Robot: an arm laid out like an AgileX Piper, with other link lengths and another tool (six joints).
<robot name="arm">
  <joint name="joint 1" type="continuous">
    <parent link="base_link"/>
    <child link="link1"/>
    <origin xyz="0 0 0.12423"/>
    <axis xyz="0 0 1"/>
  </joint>
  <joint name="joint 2" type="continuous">
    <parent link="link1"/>
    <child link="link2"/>
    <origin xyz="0 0 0" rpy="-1.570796 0 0"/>
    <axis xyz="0 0 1"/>
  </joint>
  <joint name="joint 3" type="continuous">
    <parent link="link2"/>
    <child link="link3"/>
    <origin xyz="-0.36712 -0.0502 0"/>
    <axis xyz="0 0 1"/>
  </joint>
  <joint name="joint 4" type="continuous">
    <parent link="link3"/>
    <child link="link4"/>
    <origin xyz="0.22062 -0.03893 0" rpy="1.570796 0 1.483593"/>
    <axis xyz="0 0 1"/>
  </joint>
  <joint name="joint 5" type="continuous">
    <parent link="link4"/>
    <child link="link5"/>
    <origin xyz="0 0 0" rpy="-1.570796 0 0"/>
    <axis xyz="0 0 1"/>
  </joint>
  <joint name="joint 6" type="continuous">
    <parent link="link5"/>
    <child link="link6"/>
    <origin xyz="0 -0.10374 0" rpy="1.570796 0 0"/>
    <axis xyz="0 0 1"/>
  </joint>
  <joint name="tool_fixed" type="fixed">
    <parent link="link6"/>
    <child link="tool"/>
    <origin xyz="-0.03 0.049 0.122" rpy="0.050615 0 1.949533"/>
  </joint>
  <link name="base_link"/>
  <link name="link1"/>
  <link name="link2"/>
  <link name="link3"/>
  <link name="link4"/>
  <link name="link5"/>
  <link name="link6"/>
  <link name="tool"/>
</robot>
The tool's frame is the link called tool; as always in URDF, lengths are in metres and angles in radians. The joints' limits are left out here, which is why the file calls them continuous.
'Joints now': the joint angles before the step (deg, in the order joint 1, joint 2, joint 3, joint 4, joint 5, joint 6). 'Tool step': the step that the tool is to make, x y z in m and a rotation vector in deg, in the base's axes. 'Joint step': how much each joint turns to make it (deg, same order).
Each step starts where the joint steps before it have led.
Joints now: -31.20 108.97 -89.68 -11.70 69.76 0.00
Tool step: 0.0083 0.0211 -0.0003 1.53 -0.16 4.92
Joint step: 1.85 0.00 0.00 1.85 0.00 -3.60
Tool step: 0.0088 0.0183 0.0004 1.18 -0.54 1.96
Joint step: 1.99 0.00 -0.02 1.37 0.05 -0.32
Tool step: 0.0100 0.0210 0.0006 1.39 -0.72 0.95
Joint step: 2.40 0.00 0.02 1.50 0.09 1.08
